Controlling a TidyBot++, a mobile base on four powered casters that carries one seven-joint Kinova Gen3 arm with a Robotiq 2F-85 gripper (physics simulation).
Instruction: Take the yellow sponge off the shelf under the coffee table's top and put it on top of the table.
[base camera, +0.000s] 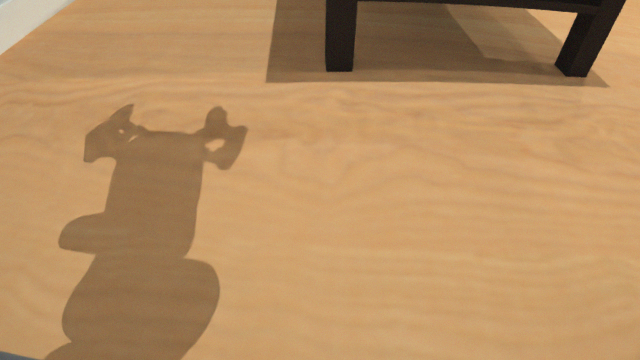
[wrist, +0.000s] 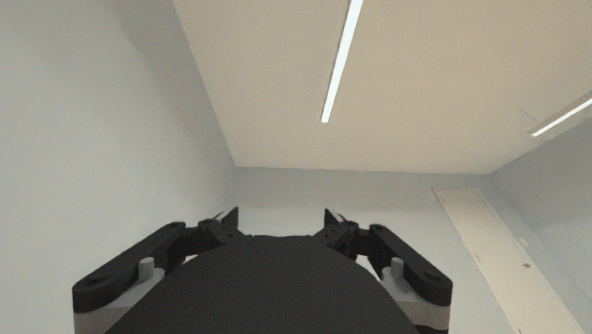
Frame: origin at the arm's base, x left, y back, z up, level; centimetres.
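Where they show: gripper, fingertip midpoint: (wrist: 282, 217).
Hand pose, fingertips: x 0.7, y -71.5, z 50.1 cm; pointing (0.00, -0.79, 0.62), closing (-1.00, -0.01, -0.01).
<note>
Each offset is from my fingertips to the centre of the thing. "spot": to the spot under its first point. Level surfaces: height alone.
The dark coffee table {spot: dx -0.4, dy -0.3, dz -82.9 cm} (base camera: 341, 37) shows at the top of the base camera view, with two legs and the front edge of its low shelf {spot: dx -24.2, dy -3.1, dz -76.3 cm} (base camera: 480, 5). The table's top and the yellow sponge do not show in either view. My gripper (wrist: 282, 217) is open and empty in the wrist view, pointing up toward the far wall and ceiling. The gripper itself is not in the base camera view; its shadow lies on the floor in front of the table, to the left.
The wooden floor {dz -89.8 cm} (base camera: 400, 200) stretches in front of the table. A white baseboard (base camera: 30, 17) runs along the left. In the wrist view a wall (wrist: 100, 150) stands at the left, with ceiling lights (wrist: 341, 62) above and a pale door-like panel (wrist: 500, 250) at the right.
</note>
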